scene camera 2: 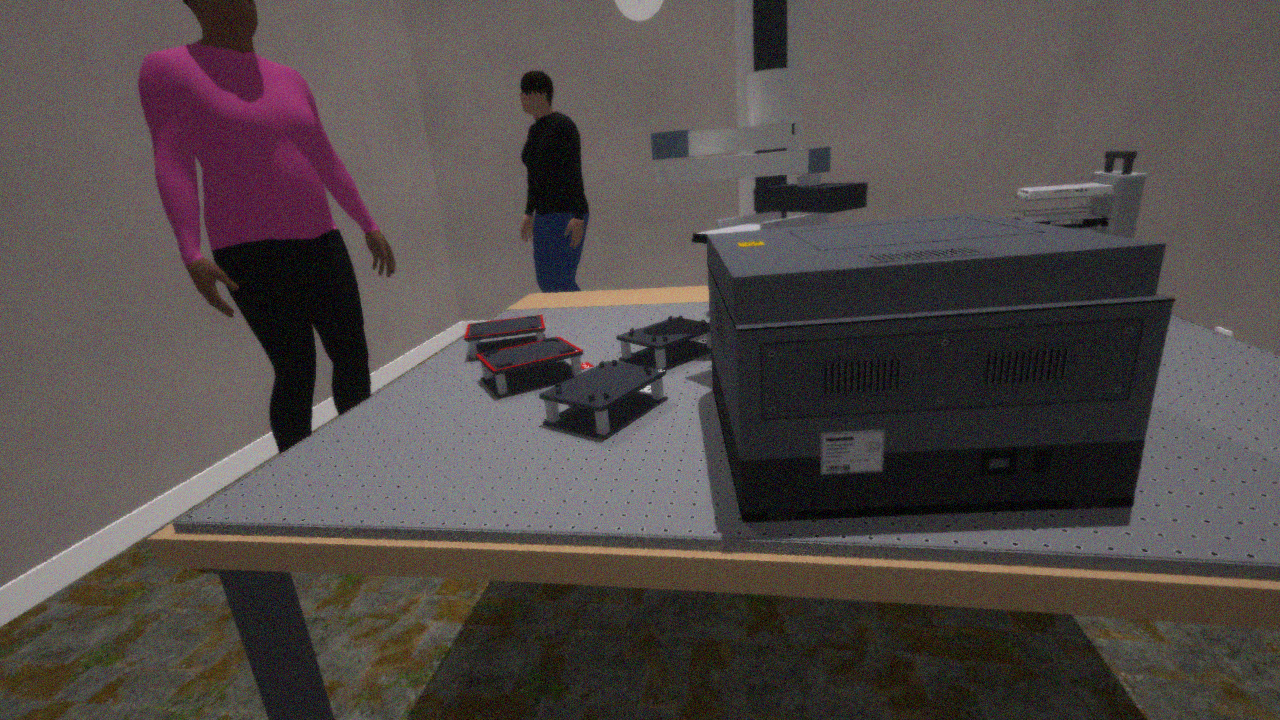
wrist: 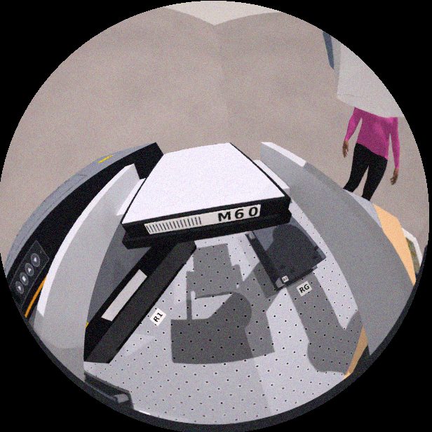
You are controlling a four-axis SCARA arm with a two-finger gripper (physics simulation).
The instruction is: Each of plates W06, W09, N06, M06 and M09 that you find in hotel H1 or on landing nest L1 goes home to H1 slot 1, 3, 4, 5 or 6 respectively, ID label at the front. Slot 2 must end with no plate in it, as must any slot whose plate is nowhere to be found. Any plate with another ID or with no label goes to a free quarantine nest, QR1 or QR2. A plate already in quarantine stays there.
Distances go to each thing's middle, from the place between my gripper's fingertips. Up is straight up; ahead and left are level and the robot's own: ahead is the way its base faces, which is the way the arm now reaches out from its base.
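Landing nest L1 [scene camera 2: 621, 381] is 20 cm ahead of my hand, 20 cm to the right of it and 20 cm below it. The red-rimmed nest QR2 [scene camera 2: 517, 324] is well to the right of my hand, a good way behind it and a good way below it. Then there's quarantine nest QR1 [scene camera 2: 540, 350], which is 38 cm to the right of my hand, 4 cm ahead of it and 20 cm below it, while the dark nest RG [wrist: 289, 243] sits 14 cm to the right of my hand, 8 cm behind it and 20 cm below it.
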